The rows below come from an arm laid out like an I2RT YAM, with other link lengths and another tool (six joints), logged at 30 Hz.
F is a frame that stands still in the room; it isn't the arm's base.
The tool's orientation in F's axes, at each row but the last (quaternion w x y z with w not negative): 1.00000 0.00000 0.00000 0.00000; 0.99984 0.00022 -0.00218 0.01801; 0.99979 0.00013 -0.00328 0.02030; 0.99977 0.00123 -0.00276 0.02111; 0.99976 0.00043 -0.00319 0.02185; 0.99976 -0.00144 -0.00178 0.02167; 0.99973 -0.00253 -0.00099 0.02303; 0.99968 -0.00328 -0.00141 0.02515; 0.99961 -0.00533 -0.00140 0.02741
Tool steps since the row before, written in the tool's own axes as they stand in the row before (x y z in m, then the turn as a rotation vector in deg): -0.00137 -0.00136 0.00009 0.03 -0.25 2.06; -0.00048 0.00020 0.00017 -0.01 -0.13 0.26; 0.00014 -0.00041 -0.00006 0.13 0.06 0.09; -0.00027 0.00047 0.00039 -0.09 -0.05 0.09; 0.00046 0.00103 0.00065 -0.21 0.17 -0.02; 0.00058 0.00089 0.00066 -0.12 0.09 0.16; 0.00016 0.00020 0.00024 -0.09 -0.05 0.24; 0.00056 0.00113 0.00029 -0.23 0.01 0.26; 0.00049 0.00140 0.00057 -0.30 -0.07 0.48
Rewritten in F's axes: -0.00137 -0.00136 0.00009 0.03 -0.25 2.06; -0.00049 0.00018 0.00017 -0.01 -0.13 0.26; 0.00016 -0.00040 -0.00006 0.13 0.07 0.09; -0.00029 0.00046 0.00039 -0.09 -0.05 0.09; 0.00041 0.00105 0.00065 -0.22 0.16 -0.02; 0.00054 0.00092 0.00066 -0.12 0.09 0.16; 0.00015 0.00021 0.00024 -0.09 -0.05 0.24; 0.00050 0.00116 0.00028 -0.23 0.00 0.26; 0.00041 0.00143 0.00056 -0.30 -0.08 0.48
